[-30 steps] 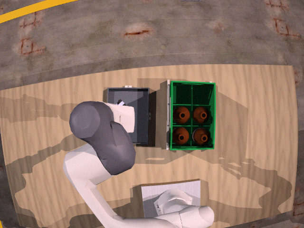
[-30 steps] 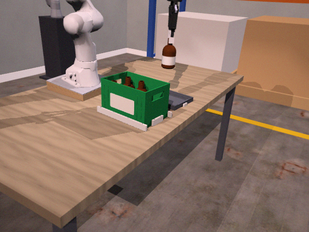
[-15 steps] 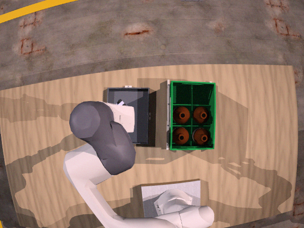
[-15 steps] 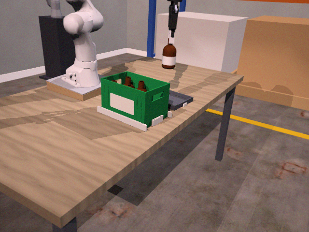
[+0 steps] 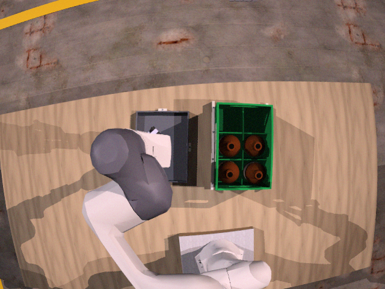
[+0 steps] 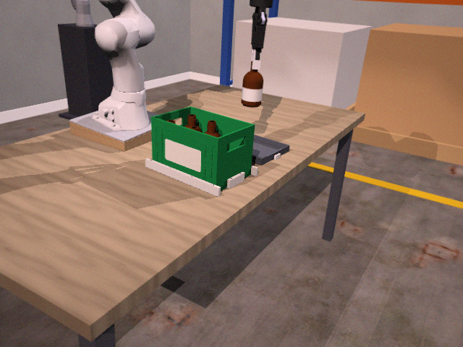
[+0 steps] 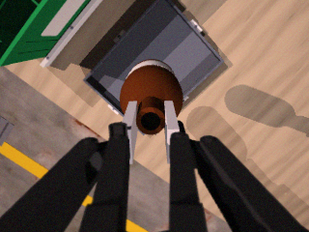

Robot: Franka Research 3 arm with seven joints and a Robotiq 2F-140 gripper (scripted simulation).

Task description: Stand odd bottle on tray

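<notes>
Now: the brown bottle 90 mm below my hand. The rest, counted from my hand: dark grey tray 320 mm below; green crate 280 mm to the right, 250 mm below, 30 mm behind.
</notes>
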